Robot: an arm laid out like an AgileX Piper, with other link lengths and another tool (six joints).
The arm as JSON. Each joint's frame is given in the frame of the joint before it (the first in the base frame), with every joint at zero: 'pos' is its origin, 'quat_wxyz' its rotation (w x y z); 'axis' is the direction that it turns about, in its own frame. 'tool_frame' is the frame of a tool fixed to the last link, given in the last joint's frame.
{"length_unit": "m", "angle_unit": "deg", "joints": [
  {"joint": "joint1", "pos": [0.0, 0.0, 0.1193], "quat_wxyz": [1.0, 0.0, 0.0, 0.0], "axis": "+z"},
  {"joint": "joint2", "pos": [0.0, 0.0, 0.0], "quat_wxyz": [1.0, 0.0, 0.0, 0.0], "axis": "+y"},
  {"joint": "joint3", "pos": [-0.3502, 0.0, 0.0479], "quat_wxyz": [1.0, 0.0, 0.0, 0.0], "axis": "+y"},
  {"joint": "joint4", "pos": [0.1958, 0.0, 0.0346], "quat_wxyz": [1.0, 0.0, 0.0, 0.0], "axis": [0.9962, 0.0, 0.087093]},
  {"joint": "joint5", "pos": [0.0, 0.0, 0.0], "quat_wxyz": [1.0, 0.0, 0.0, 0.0], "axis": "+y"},
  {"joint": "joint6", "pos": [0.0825, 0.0, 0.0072], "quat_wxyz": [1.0, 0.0, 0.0, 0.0], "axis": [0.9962, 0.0, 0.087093]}
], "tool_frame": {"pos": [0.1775, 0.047, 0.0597], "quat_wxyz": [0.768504, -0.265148, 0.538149, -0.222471]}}
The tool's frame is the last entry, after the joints.
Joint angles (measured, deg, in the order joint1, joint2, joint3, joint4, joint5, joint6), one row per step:
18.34, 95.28, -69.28, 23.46, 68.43, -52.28
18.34, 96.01, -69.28, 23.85, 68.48, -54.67
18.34, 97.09, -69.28, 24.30, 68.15, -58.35
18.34, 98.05, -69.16, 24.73, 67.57, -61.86
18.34, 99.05, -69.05, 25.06, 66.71, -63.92
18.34, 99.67, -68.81, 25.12, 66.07, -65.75
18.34, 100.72, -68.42, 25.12, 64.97, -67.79
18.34, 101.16, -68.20, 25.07, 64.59, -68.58
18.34, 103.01, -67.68, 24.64, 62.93, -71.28
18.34, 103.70, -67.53, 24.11, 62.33, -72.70
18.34, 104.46, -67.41, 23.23, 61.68, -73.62
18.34, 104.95, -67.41, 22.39, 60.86, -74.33
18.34, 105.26, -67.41, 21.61, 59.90, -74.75
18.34, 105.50, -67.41, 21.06, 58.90, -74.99
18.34, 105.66, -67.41, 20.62, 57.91, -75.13
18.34, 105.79, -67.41, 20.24, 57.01, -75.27
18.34, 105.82, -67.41, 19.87, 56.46, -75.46
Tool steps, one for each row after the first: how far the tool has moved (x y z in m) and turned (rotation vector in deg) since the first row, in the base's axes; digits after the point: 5 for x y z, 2 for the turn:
-0.00202, 0.00077, -0.00265, 0.32, -0.02, 2.09
-0.00328, 0.00155, -0.00706, 0.78, -0.51, 5.20
-0.00389, 0.00211, -0.01154, 1.25, -1.19, 8.05
-0.00170, 0.00315, -0.01660, 1.52, -1.60, 9.49
-0.00126, 0.00272, -0.02081, 1.57, -2.01, 10.91
0.00058, 0.00210, -0.02814, 1.46, -2.38, 12.38
0.00072, 0.00149, -0.03144, 1.36, -2.38, 12.99
0.00387, -0.00101, -0.04477, 0.76, -2.65, 15.11
0.00461, -0.00365, -0.05052, 0.29, -2.97, 16.50
0.00607, -0.00727, -0.05729, -0.53, -3.16, 17.62
0.00904, -0.01033, -0.06242, -1.28, -3.81, 18.48
0.01289, -0.01287, -0.06656, -1.98, -4.67, 19.01
0.01711, -0.01438, -0.06982, -2.51, -5.53, 19.23
0.02141, -0.01541, -0.07236, -2.94, -6.42, 19.31
0.02532, -0.01627, -0.07449, -3.31, -7.25, 19.38
0.02762, -0.01740, -0.07579, -3.63, -7.86, 19.61

